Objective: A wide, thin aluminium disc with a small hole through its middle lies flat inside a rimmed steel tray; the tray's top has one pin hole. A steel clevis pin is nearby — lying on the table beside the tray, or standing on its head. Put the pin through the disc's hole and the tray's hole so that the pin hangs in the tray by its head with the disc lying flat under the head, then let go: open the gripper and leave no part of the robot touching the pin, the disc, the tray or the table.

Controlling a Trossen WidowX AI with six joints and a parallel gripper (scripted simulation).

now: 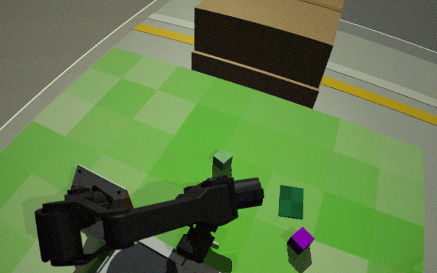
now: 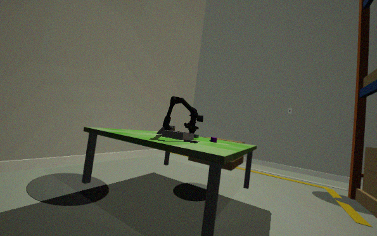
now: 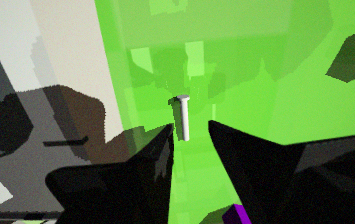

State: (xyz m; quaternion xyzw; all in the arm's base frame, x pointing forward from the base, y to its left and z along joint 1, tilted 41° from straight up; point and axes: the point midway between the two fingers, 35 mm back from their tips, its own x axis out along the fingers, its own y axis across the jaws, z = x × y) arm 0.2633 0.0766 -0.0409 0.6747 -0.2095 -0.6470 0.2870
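Right now the steel clevis pin is 30 mm below my gripper tip and 10 mm ahead of it. Round my gripper tip: steel tray 170 mm to the right, 30 mm behind, 10 mm above; dark grey disc 170 mm to the right, 70 mm behind, 20 mm above; purple cube 210 mm ahead, 110 mm to the left, 10 mm below.
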